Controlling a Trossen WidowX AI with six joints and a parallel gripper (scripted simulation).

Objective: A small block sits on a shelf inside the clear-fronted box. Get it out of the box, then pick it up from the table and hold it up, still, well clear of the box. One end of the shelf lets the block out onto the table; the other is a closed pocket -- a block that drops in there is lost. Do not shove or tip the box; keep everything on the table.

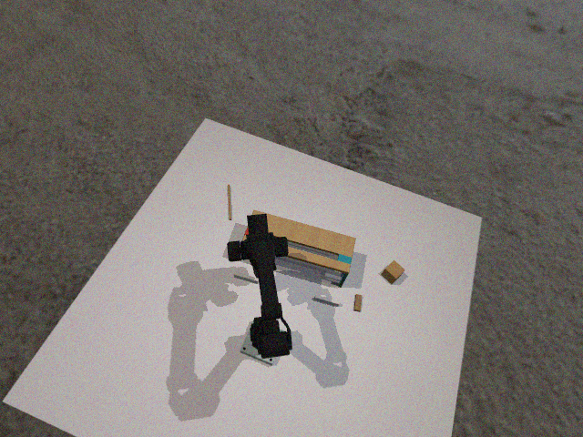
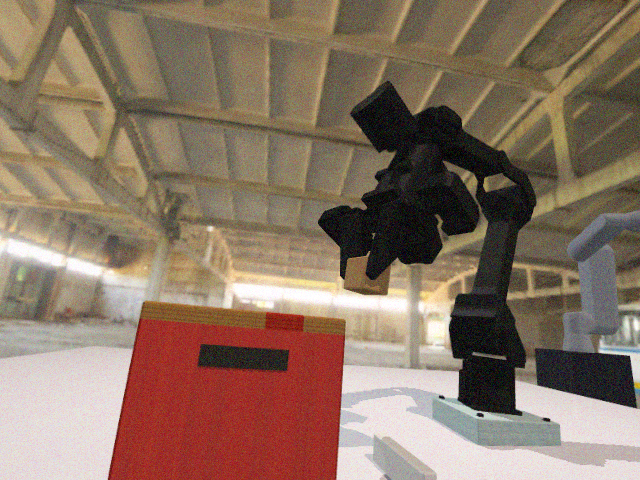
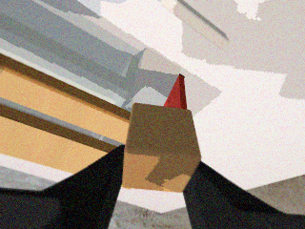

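Now: gripper tip 1 cm past the small tan block and 1 cm to the left of it. Also, from my gripper tip: thin wooden stick 19 cm ahead, 25 cm to the left, 17 cm below; then box 10 cm ahead, 10 cm to the right, 11 cm below.
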